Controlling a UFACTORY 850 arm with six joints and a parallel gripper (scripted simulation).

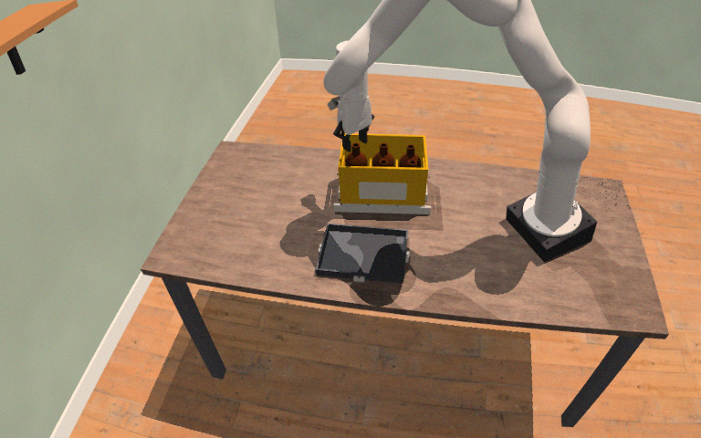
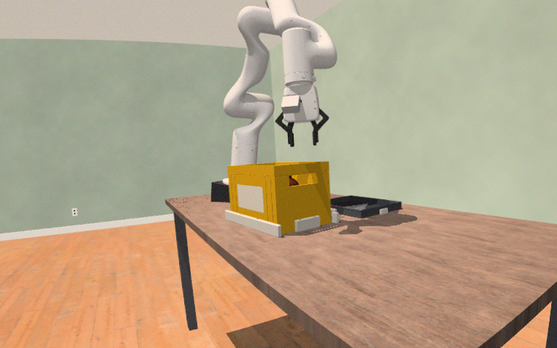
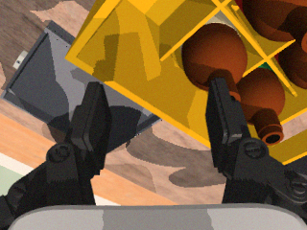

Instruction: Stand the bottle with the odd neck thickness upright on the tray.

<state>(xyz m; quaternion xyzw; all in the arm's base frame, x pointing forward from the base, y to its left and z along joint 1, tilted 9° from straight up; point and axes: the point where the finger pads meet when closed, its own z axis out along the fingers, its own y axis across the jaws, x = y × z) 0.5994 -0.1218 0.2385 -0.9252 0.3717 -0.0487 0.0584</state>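
The yellow crate is 90 mm behind my hand, 50 mm to the right of it and 160 mm below it. Also, from my hand: dark tray (40 mm behind, 240 mm to the left, 230 mm below).
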